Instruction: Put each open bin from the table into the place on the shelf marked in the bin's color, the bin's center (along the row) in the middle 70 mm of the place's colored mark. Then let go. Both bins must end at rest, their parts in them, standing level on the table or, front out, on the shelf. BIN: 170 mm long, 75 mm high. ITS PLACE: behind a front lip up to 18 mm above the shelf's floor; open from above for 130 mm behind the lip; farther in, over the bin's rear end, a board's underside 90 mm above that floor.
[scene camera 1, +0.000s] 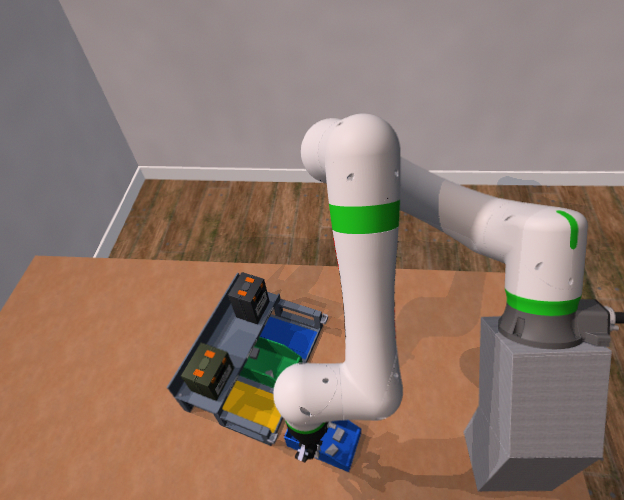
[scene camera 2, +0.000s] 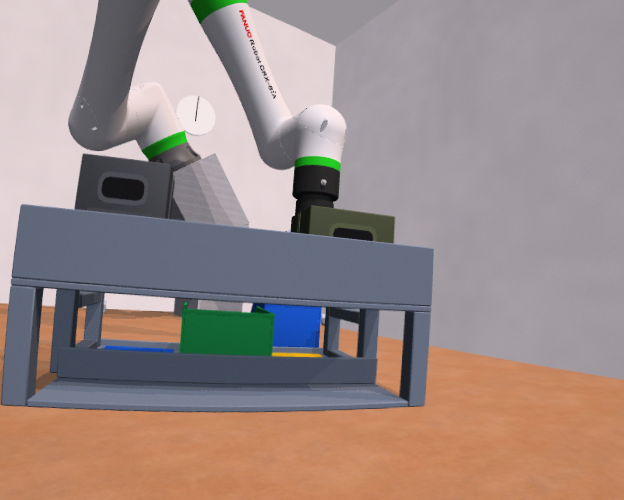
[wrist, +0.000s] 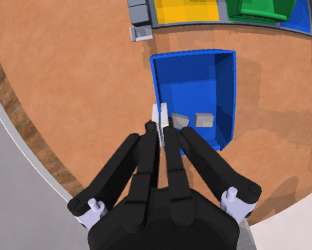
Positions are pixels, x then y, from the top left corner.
Scene:
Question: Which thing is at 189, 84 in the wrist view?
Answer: A blue bin.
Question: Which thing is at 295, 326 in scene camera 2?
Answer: A blue bin.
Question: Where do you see a green bin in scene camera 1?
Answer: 274, 356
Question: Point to my gripper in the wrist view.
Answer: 160, 112

